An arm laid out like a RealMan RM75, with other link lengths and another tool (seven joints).
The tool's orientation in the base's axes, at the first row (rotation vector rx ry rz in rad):
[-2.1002 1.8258 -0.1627]
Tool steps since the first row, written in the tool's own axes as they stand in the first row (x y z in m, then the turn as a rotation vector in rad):
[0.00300 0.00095 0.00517 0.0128 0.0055 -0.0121]
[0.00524 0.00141 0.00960 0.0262 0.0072 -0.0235]
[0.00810 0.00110 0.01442 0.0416 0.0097 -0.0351]
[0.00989 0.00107 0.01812 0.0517 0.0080 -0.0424]
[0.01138 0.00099 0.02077 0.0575 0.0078 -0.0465]
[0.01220 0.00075 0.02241 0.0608 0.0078 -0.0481]
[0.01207 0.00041 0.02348 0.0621 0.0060 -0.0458]
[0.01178 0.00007 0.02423 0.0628 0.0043 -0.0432]
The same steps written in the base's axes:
[0.00121 -0.00206 -0.00556 -0.0069 -0.0153 0.0076]
[0.00253 -0.00347 -0.01016 -0.0098 -0.0307 0.0158]
[0.00479 -0.00533 -0.01495 -0.0133 -0.0482 0.0235]
[0.00626 -0.00638 -0.01864 -0.0124 -0.0593 0.0295]
[0.00740 -0.00733 -0.02129 -0.0125 -0.0657 0.0325]
[0.00827 -0.00780 -0.02285 -0.0125 -0.0692 0.0336]
[0.00890 -0.00744 -0.02372 -0.0099 -0.0699 0.0318]
[0.00941 -0.00698 -0.02426 -0.0073 -0.0699 0.0299]

